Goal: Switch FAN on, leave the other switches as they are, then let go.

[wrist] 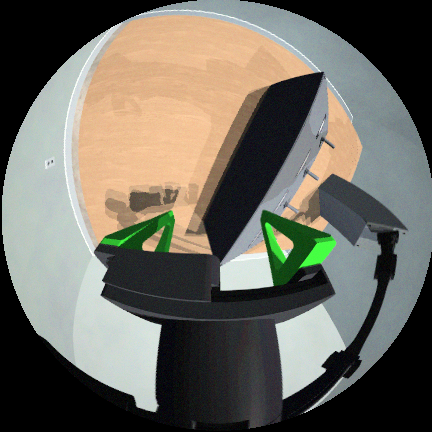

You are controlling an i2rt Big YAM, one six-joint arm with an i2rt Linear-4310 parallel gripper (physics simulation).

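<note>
A box with a black side and a grey switch panel stands slanted across the middle right of the wrist view. Three metal toggle levers stick out to the right from its face: an upper one, a middle one and a lower one. White label plates beside them are seen too edge-on to read, so I cannot tell which is FAN or how each is set. My gripper is open with nothing between its green fingers. The box's lower end shows between the fingers; the right fingertip appears close to the lower lever. The panel's lowest part is hidden.
The box stands on a wooden table with a pale edge. A dark grey block-shaped object on a black jointed arm is at the right. A wall socket is at the far left.
</note>
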